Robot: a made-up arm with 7 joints.
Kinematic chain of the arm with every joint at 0, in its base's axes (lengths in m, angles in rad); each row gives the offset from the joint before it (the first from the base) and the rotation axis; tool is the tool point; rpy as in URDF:
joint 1: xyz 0 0 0.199 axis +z
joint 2: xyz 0 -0.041 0.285 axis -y
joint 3: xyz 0 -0.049 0.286 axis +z
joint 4: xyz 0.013 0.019 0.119 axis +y
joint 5: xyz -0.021 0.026 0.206 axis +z
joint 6: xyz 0 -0.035 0.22 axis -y
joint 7: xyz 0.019 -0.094 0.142 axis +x
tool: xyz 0 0 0 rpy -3.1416 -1.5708 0
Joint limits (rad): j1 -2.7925..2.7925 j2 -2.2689..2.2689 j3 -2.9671..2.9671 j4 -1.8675..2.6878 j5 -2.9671..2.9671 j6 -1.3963..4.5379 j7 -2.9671..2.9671
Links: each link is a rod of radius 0.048 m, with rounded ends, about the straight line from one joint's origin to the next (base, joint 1, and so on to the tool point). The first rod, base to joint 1, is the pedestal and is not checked.
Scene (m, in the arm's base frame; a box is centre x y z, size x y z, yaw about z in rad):
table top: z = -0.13
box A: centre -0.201 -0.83 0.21 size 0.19 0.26 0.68 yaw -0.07
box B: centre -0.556 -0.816 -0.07 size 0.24 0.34 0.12 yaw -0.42
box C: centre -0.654 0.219 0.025 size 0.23 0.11 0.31 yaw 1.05
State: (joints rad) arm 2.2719 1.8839 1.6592 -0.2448 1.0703 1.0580 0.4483
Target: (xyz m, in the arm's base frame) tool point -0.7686 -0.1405 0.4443
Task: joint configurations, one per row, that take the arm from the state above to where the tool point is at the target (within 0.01 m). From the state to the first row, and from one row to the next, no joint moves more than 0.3 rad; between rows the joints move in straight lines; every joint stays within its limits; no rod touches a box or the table.
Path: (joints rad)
1: 2.2401 1.6329 1.5622 -0.1199 0.9098 1.2337 0.3590
2: 2.2084 1.3820 1.4652 0.0050 0.7494 1.4094 0.2698
3: 2.1766 1.1310 1.3683 0.1298 0.5889 1.5850 0.1805
4: 2.1448 0.8800 1.2713 0.2547 0.4285 1.7607 0.0913
5: 1.8501 1.0444 1.3500 0.3728 0.6099 1.6136 0.1627
6: 1.5553 1.2087 1.4288 0.4910 0.7913 1.4665 0.2341
7: 1.2606 1.3731 1.5075 0.6091 0.9728 1.3194 0.3055
8: 0.9658 1.5374 1.5863 0.7273 1.1542 1.1722 0.3769
9: 0.6711 1.7018 1.6650 0.8454 1.3356 1.0251 0.4483

